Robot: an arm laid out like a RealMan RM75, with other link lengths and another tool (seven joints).
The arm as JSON. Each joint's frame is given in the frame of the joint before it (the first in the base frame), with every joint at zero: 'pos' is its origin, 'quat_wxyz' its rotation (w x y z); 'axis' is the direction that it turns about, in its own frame. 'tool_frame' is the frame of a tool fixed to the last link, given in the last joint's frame.
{
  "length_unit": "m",
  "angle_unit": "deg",
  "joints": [
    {
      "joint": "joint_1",
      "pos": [
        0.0,
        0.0,
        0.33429
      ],
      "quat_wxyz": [
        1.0,
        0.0,
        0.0,
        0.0
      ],
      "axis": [
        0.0,
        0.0,
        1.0
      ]
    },
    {
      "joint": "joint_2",
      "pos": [
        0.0,
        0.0,
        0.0
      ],
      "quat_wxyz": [
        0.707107,
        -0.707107,
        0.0,
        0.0
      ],
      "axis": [
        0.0,
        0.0,
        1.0
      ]
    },
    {
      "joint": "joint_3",
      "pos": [
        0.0,
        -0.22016,
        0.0
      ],
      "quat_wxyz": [
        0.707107,
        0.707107,
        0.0,
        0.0
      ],
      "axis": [
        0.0,
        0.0,
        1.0
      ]
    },
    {
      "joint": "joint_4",
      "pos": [
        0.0,
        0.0,
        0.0
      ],
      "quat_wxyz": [
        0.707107,
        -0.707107,
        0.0,
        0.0
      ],
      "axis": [
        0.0,
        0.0,
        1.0
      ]
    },
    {
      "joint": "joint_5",
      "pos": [
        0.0,
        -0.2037,
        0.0
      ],
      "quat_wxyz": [
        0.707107,
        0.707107,
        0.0,
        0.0
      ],
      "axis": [
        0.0,
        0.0,
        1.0
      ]
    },
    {
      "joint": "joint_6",
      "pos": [
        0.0,
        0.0,
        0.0
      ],
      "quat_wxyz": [
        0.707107,
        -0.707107,
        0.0,
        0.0
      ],
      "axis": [
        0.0,
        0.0,
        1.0
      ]
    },
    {
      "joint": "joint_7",
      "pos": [
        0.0,
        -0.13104,
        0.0
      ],
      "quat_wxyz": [
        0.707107,
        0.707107,
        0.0,
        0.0
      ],
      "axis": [
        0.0,
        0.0,
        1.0
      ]
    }
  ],
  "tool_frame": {
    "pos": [
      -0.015,
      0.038,
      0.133
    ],
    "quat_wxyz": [
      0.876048,
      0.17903,
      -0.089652,
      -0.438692
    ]
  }
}
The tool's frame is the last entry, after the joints.
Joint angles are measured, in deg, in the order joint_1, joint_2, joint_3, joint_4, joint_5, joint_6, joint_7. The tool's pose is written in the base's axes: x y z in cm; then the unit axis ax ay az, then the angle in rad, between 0 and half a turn. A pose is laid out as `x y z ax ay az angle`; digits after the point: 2 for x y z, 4 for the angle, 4 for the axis.
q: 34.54 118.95 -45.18 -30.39 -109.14 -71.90 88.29
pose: 16.00 38.08 -1.24 -0.9824 -0.0971 0.1597 2.2139
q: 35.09 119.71 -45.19 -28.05 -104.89 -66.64 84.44
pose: 16.14 39.92 -1.38 -0.9834 -0.0941 0.1554 2.1275
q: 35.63 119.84 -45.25 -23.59 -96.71 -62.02 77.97
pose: 16.28 41.81 -0.90 -0.9833 -0.0808 0.1631 2.0178
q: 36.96 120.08 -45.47 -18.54 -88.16 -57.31 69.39
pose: 16.64 43.51 -0.84 -0.9844 -0.0805 0.1567 1.9166
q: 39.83 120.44 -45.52 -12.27 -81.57 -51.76 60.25
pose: 17.29 44.67 -2.24 -0.9883 -0.0902 0.1233 1.8639
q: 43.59 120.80 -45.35 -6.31 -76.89 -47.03 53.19
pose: 17.35 45.23 -4.21 -0.9909 -0.0998 0.0906 1.8580
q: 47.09 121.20 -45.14 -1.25 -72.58 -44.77 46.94
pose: 16.50 45.24 -5.92 -0.9903 -0.1145 0.0788 1.8656
